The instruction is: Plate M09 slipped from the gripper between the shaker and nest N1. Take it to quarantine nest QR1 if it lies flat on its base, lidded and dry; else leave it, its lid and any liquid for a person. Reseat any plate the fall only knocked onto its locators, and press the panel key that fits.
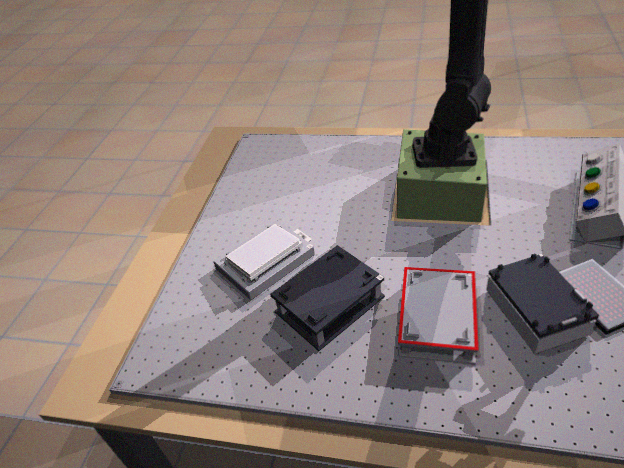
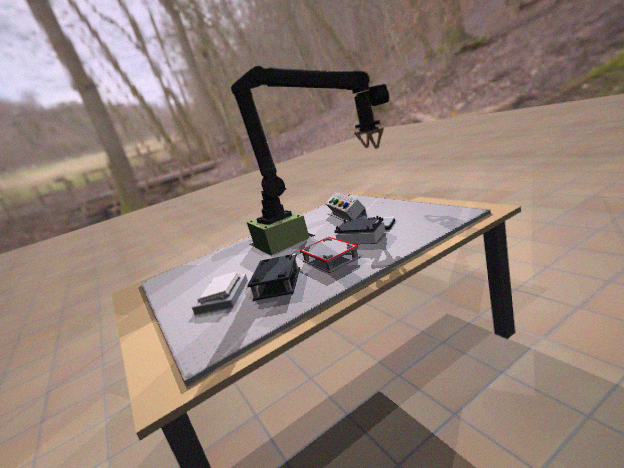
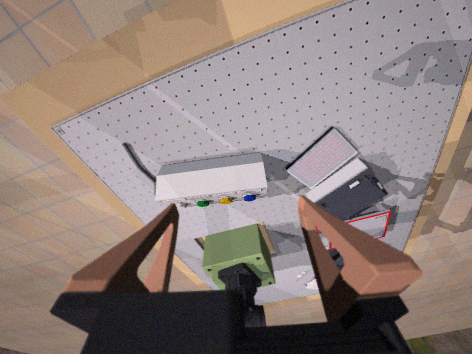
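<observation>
My gripper is open and empty, high above the table. A plate with pink wells lies close beside a grey block with a dark, pegged top. I cannot tell whether it is flat, lidded or dry. The red-rimmed stand has corner locators and a bare top. A white plate rests on a low grey base; its seating is unclear. The key panel has green, yellow and blue keys.
A black stand with corner locators stands between the white plate and the red-rimmed stand. The green arm base stands behind the row. A dark cable runs from the panel.
</observation>
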